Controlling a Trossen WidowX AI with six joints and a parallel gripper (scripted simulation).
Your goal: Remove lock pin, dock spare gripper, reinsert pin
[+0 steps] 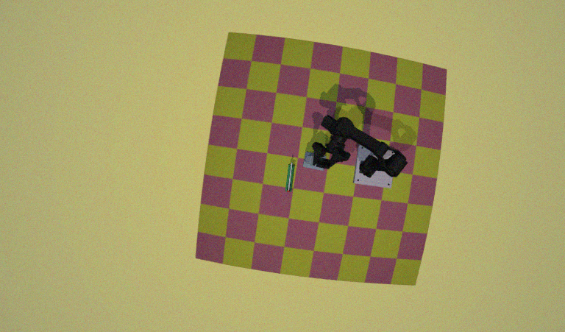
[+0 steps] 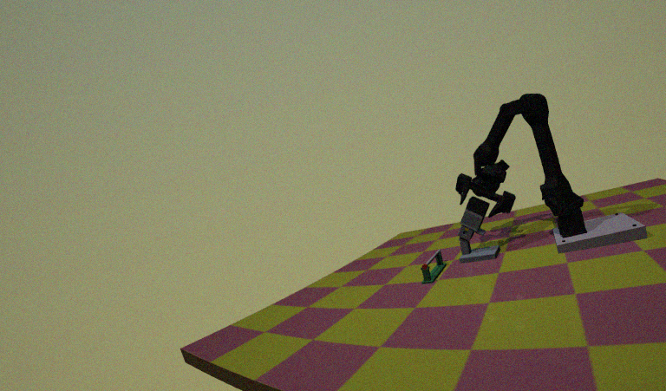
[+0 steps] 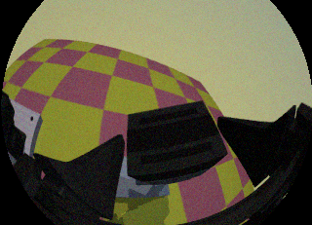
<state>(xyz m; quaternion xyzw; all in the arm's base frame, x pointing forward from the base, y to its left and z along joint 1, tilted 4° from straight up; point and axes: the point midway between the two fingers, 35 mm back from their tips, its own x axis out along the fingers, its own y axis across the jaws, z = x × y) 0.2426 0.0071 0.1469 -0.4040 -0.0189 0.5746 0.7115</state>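
Right now the spare gripper is 2 cm to the right of my gripper tip, 2 cm below it and 1 cm ahead of it. From my gripper tip the other things lie so: green cradle: 13 cm ahead, 12 cm below, 9 cm to the left; mount: 9 cm below, 3 cm ahead, 2 cm to the right.
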